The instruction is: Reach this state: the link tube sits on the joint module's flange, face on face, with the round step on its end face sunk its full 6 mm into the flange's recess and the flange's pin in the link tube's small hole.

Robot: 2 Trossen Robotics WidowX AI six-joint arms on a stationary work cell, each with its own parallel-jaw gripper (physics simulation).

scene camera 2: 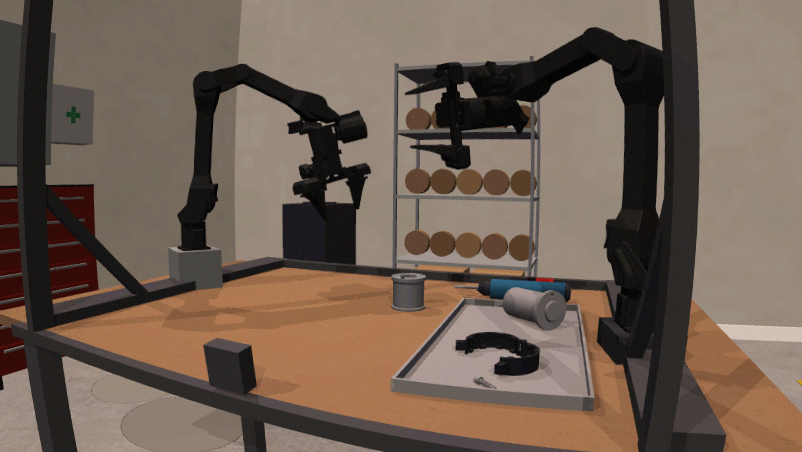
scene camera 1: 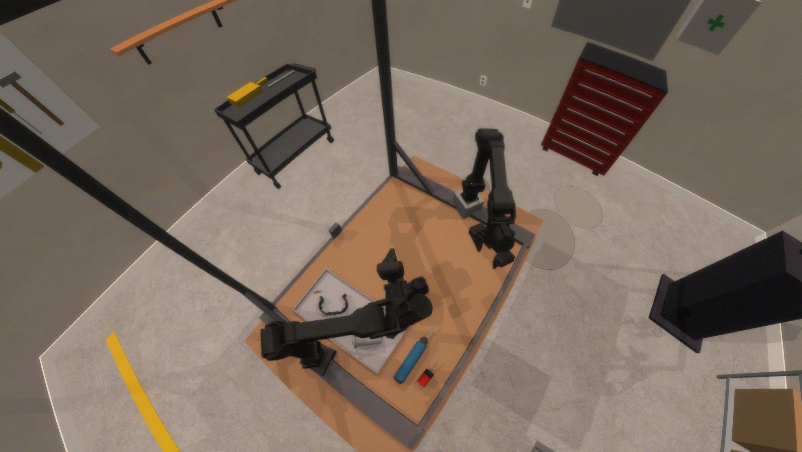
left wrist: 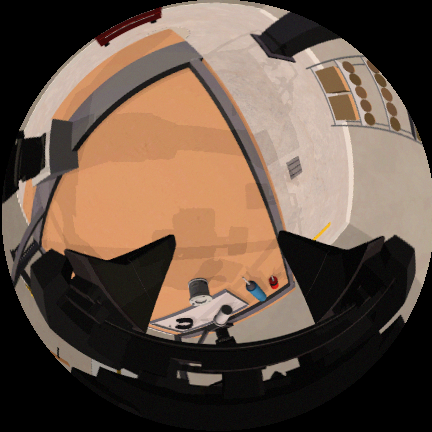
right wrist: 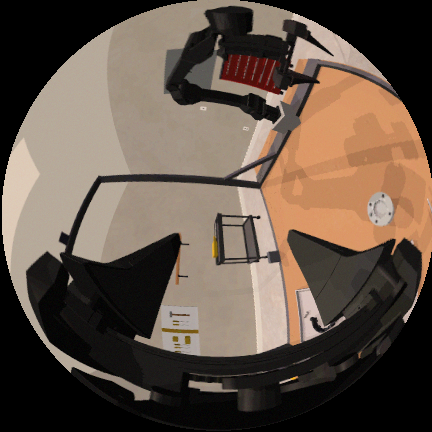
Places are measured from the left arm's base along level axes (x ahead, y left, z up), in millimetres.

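Where they show: left gripper, fingertip midpoint: (scene camera 2: 342, 214) (scene camera 1: 486, 259) (left wrist: 227, 238) (right wrist: 325, 68); right gripper, fingertip midpoint: (scene camera 2: 408, 120) (scene camera 1: 395, 257) (right wrist: 235, 237); left arm's base at its link origin: (scene camera 2: 193, 248) (scene camera 1: 469, 196) (right wrist: 275, 114); right arm's base at its link origin: (scene camera 1: 316, 356) (left wrist: 220, 328).
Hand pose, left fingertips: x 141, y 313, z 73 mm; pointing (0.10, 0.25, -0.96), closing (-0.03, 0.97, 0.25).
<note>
Each offset is from my left fingertips to the top centre of the thing.
The joint module {33 mm right, 276 mm ahead, 94 mm down} (scene camera 2: 408, 293) (left wrist: 200, 291), a grey spool-like cylinder, stands upright on the table; its flange faces up in the right wrist view (right wrist: 381, 209). The grey link tube {42 mm left, 504 mm ahead, 90 mm down} (scene camera 2: 519, 303) (left wrist: 223, 314) lies on its side in the tray {63 mm right, 538 mm ahead, 142 mm down} (scene camera 2: 488, 398), its stepped end face turned to scene camera 2. In scene camera 1 the right arm partly covers the link tube (scene camera 1: 367, 341) and hides the joint module. My left gripper (scene camera 1: 487, 256) (scene camera 2: 342, 212) (left wrist: 227, 238) is open and empty, pointing down above the table. My right gripper (scene camera 2: 409, 119) (right wrist: 235, 237) is open and empty, level, high above the joint module.
A black C-shaped clamp {141 mm right, 575 mm ahead, 132 mm down} (scene camera 2: 516, 368) and a small screw {218 mm right, 625 mm ahead, 143 mm down} (scene camera 2: 484, 382) lie in the tray. A blue screwdriver {166 mm left, 364 mm ahead, 117 mm down} (scene camera 1: 409, 359) (scene camera 2: 522, 289) (left wrist: 256, 291) and a red-handled tool {249 mm left, 354 mm ahead, 124 mm down} (scene camera 1: 425, 377) (left wrist: 273, 283) lie beside it. Dark frame posts (scene camera 2: 676, 168) stand at the table's edges.
</note>
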